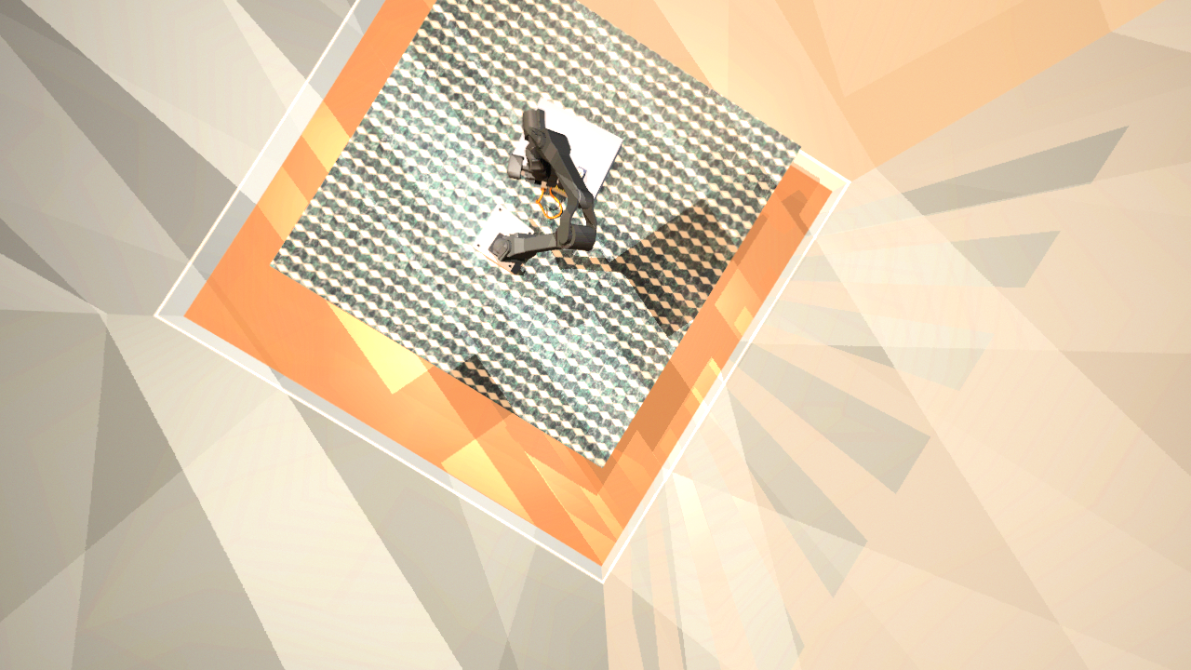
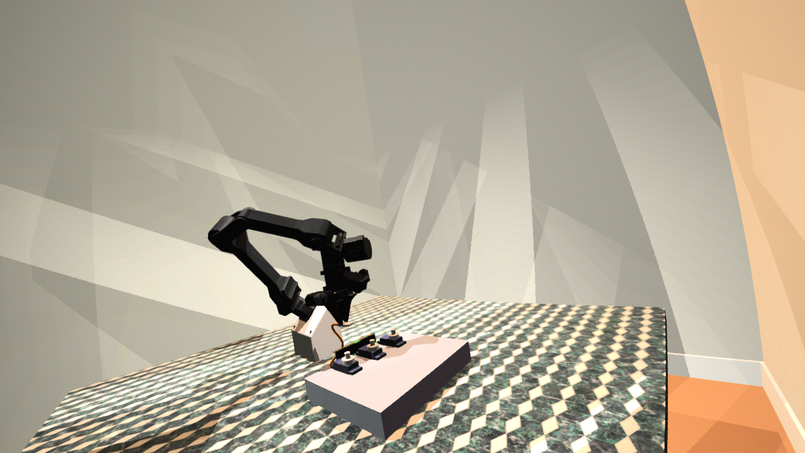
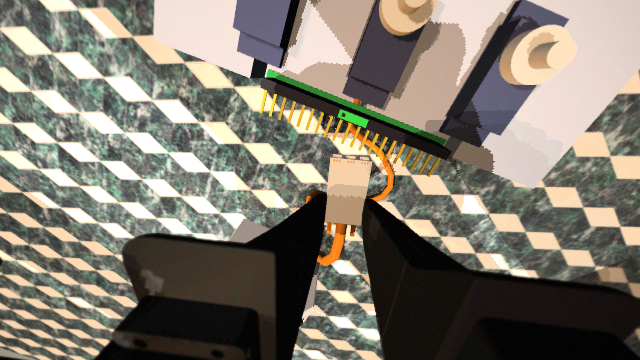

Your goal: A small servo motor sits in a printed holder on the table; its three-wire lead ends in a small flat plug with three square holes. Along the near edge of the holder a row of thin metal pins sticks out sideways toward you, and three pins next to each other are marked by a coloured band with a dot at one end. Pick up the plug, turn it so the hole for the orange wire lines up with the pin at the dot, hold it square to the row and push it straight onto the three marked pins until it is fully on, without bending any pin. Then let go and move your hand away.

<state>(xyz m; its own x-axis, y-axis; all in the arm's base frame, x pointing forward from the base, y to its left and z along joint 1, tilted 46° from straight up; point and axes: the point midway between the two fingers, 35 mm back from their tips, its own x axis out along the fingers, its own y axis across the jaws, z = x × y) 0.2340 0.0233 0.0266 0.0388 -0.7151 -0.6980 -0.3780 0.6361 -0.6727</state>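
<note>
The green band lies 30 mm ahead of my gripper tip, 10 mm to the left of it and 50 mm below it. Also, from my gripper tip: dark dot 30 mm ahead, 20 mm to the left, 50 mm below; white printed holder 190 mm ahead, 30 mm to the left, 100 mm below.
</note>
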